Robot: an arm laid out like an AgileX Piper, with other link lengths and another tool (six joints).
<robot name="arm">
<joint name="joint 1" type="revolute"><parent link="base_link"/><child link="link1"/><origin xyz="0 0 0.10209"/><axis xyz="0 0 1"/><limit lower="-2.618" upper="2.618"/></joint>
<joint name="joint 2" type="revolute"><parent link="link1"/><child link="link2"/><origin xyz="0 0 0" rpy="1.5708 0 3.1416"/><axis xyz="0 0 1"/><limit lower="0" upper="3.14"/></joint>
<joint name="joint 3" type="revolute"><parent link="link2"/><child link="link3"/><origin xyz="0.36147 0.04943 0"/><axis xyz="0 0 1"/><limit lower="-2.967" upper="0"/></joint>
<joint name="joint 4" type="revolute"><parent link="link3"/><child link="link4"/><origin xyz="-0.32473 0.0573 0" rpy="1.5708 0 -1.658"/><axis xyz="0 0 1"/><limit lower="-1.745" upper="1.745"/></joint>
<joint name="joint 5" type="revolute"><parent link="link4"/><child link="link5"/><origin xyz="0 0 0" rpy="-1.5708 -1.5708 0"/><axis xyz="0 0 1"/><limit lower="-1.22" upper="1.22"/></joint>
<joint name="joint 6" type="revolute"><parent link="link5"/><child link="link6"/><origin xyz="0.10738 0 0" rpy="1.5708 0 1.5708"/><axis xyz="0 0 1"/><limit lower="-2.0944" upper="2.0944"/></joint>
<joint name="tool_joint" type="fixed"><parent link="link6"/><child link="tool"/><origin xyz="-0.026 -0.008 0.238" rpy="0.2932 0 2.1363"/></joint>
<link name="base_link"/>
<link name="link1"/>
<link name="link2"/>
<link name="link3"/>
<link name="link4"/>
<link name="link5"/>
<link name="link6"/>
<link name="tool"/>
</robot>
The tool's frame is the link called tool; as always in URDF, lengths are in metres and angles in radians.
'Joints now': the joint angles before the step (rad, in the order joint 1, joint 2, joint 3, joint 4, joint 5, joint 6). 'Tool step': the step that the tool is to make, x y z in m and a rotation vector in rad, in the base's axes. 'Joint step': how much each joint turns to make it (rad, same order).
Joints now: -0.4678, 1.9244, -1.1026, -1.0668, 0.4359, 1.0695
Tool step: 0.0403, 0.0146, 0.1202, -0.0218, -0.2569, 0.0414
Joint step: -0.0002, -0.1800, 0.0002, 0.0366, -0.1085, 0.0165
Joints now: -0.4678, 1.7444, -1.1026, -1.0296, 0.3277, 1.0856
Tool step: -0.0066, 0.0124, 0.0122, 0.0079, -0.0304, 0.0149
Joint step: 0.0001, -0.0540, 0.0454, 0.0081, -0.0279, 0.0020
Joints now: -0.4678, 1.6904, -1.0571, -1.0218, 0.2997, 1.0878
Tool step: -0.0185, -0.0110, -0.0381, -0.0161, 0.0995, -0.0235
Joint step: 0.0000, 0.0493, 0.0135, -0.0643, 0.0545, 0.0291
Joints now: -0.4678, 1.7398, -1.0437, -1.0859, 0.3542, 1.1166
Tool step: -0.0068, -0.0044, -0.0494, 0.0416, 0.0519, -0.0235
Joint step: -0.0106, 0.0788, 0.0015, -0.0209, -0.0050, 0.0419
